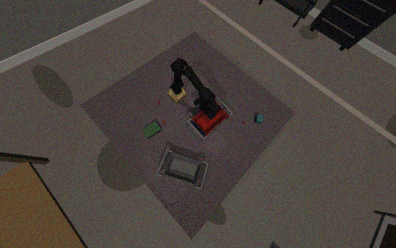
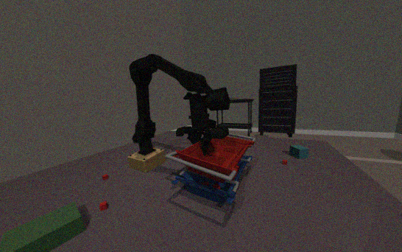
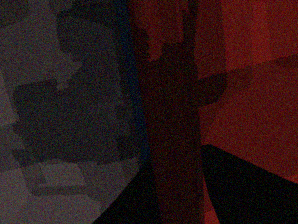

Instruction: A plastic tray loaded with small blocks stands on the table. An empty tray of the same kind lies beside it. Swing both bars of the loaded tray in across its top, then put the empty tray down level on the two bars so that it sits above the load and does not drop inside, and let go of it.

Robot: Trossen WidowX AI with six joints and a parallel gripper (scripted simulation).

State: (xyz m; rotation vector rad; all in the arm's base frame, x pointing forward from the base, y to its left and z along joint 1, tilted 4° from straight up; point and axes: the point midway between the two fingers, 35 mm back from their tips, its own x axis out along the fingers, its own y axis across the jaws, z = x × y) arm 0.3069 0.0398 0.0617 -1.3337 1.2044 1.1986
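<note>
Now: gripper tip 70 mm short of the red tray, 30 mm below it and 10 mm to the right of it. Also, from my gripper tip: teal block: 370 mm to the left, 310 mm ahead, 70 mm below; green block: 390 mm to the right, 150 mm behind, 70 mm below.
</note>
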